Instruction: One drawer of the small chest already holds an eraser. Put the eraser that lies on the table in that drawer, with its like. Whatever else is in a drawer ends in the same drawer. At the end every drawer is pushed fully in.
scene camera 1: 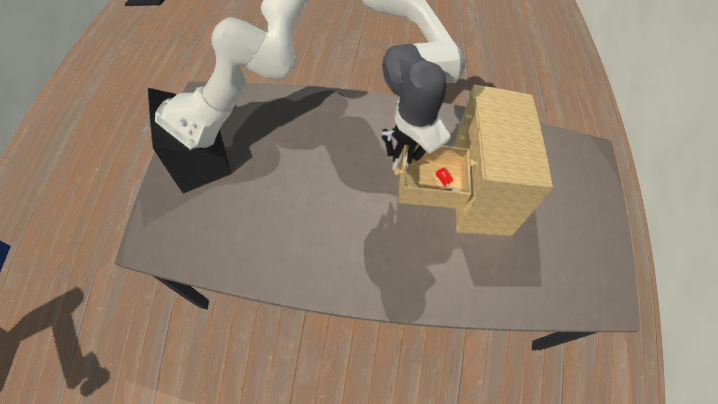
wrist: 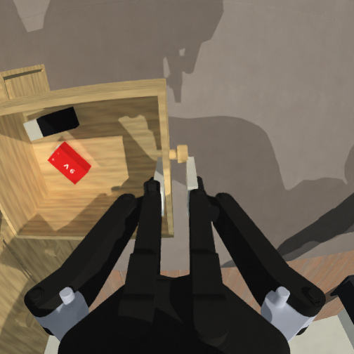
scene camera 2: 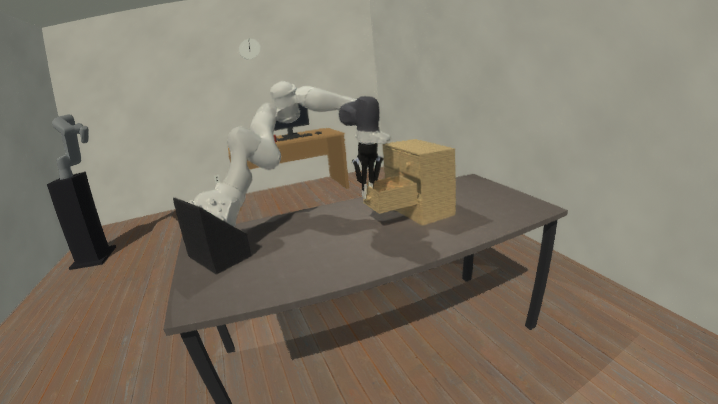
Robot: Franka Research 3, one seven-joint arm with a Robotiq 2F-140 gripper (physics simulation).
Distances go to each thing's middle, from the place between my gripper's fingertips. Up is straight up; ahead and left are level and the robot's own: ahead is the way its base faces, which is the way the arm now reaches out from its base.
Now: hand 13 cm short of the red block (wrist: pixel 64 158), 2 cm to the right of it and 3 cm above it. Also, from my hand: small wooden chest (scene camera 1: pixel 517 177) (28 cm ahead, 8 cm to the left, 2 cm above); then black-and-white eraser (wrist: pixel 61 120) (15 cm ahead, 3 cm to the right, 4 cm below).
